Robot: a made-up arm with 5 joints. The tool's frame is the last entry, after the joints.
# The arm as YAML. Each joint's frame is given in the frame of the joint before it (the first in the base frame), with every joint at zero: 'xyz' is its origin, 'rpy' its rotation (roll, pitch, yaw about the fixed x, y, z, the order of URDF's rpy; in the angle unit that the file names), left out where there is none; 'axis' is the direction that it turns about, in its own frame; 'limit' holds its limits. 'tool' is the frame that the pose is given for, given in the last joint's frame.
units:
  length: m
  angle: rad
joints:
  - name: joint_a
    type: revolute
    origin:
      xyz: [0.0, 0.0, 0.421]
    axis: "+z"
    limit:
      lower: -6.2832
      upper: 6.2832
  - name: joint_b
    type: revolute
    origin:
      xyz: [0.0, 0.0, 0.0]
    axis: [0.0, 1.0, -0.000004]
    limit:
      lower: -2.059
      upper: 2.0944
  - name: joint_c
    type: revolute
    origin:
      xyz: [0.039, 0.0, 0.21]
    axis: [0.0, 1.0, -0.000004]
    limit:
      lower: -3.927
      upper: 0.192
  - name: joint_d
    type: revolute
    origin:
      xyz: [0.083, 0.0, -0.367]
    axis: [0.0, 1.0, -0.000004]
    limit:
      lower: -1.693
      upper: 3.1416
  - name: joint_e
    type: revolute
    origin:
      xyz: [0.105, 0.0, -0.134]
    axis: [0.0, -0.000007, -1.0]
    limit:
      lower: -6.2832
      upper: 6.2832
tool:
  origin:
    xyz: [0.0, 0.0, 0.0]
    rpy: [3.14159, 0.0, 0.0]
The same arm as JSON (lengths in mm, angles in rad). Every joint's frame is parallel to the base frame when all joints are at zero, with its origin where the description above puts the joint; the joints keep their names.
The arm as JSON. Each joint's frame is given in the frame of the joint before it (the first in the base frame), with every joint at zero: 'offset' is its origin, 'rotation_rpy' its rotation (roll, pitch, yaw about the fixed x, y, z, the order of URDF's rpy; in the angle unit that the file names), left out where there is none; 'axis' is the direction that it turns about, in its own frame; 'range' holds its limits. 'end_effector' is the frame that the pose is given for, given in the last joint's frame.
{"length_unit": "mm", "angle_unit": "rad", "chain": [
  {"id": "joint_a", "offset": [0.0, 0.0, 421.0], "axis": [0.0, 0.0, 1.0], "range": [-6.2832, 6.2832]},
  {"id": "joint_b", "offset": [0.0, 0.0, 0.0], "axis": [0.0, 1.0, 0.0], "range": [-2.059, 2.0944]},
  {"id": "joint_c", "offset": [39.0, 0.0, 210.0], "axis": [0.0, 1.0, 0.0], "range": [-3.927, 0.192]},
  {"id": "joint_d", "offset": [83.0, 0.0, -367.0], "axis": [0.0, 1.0, 0.0], "range": [-1.693, 3.1416]},
  {"id": "joint_e", "offset": [105.0, 0.0, -134.0], "axis": [0.0, 0.0, -1.0], "range": [-6.2832, 6.2832]}
], "end_effector": {"offset": [0.0, 0.0, 0.0], "rotation_rpy": [3.1416, 0.0, 0.0]}}

